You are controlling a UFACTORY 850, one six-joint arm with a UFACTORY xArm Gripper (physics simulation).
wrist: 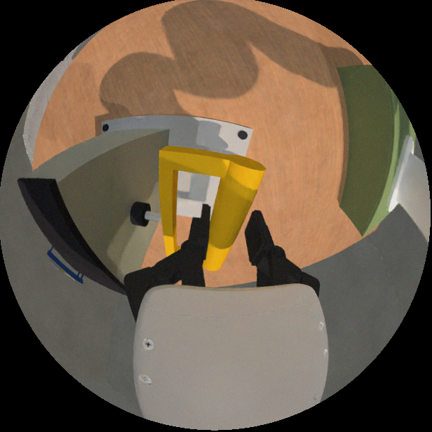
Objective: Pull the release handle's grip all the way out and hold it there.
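The release handle's yellow grip is the thick round bar on the right side of a yellow loop frame. The frame stands beside a grey-green housing, joined by a short metal rod with a black collar. My gripper is partly open. Its left finger overlaps the loop's opening and the grip's left edge, and its right finger stands right of the grip with a gap. The grip shows between the fingers in this view, not clamped. The depth between fingers and grip is hard to tell.
A light metal base plate with dark bolts lies on the wooden table top behind the handle. A green block stands at the right, with a pale rounded part beyond it. A small blue handle shows at the lower left.
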